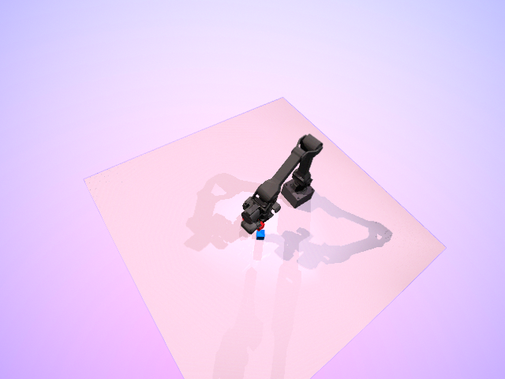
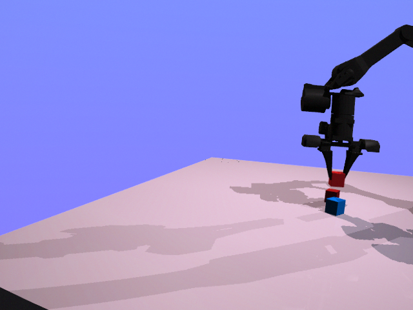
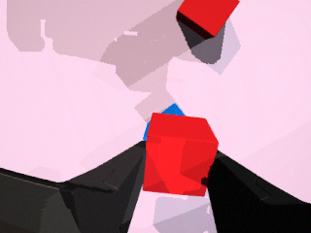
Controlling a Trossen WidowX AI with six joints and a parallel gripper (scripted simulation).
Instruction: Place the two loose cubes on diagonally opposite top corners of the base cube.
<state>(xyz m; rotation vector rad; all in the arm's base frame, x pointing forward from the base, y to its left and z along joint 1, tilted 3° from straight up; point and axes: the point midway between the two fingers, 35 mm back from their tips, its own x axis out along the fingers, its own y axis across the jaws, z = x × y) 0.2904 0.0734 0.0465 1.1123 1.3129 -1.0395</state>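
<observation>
My gripper tip is now 7 cm above the blue base cube and 2 cm to the right of it.
</observation>
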